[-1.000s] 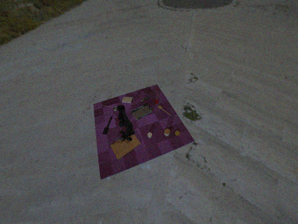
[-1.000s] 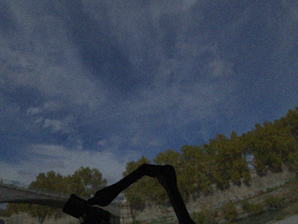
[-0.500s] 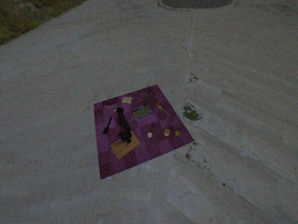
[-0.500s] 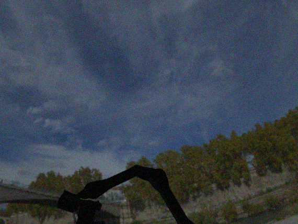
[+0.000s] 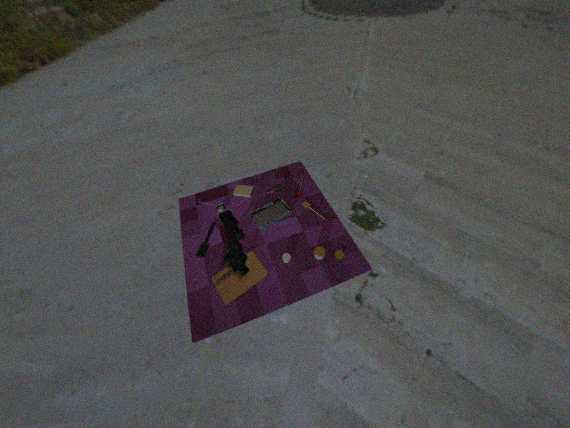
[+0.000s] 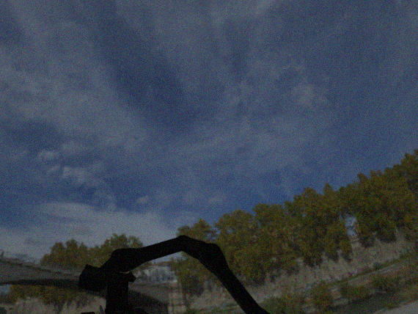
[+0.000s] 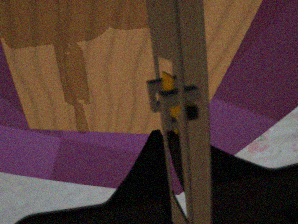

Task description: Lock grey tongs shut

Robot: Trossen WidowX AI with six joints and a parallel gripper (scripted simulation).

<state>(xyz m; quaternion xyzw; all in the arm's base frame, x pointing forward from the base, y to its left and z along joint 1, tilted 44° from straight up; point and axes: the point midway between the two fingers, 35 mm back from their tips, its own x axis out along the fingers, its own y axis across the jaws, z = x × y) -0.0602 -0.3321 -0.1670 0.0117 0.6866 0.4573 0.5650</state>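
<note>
Now: the yellow piece 40 mm ahead of my gripper tip, 20 mm to the left of it and 20 mm above it. From my gripper tip the other things lie so: black spatula (420 mm to the left, 180 mm behind, 140 mm below); then wooden board (130 mm below, 20 mm to the left, 10 mm ahead); then roasting tin (450 mm to the left, 410 mm ahead, 110 mm below).
</note>
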